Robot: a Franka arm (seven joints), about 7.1 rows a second.
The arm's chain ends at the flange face. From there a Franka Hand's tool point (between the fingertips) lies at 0.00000 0.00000 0.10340 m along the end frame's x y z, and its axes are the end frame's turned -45 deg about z.
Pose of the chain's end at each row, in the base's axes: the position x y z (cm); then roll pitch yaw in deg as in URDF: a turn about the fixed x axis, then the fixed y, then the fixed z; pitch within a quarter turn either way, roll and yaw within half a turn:
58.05 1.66 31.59 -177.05 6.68 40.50
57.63 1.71 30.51 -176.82 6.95 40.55
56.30 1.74 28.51 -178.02 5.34 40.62
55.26 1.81 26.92 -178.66 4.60 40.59
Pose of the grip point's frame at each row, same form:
56.79 1.28 21.33 -173.19 2.64 85.48
56.31 1.33 20.26 -172.84 2.67 85.52
55.34 1.39 18.22 -174.82 2.38 85.64
54.47 1.45 16.62 -175.80 2.31 85.62

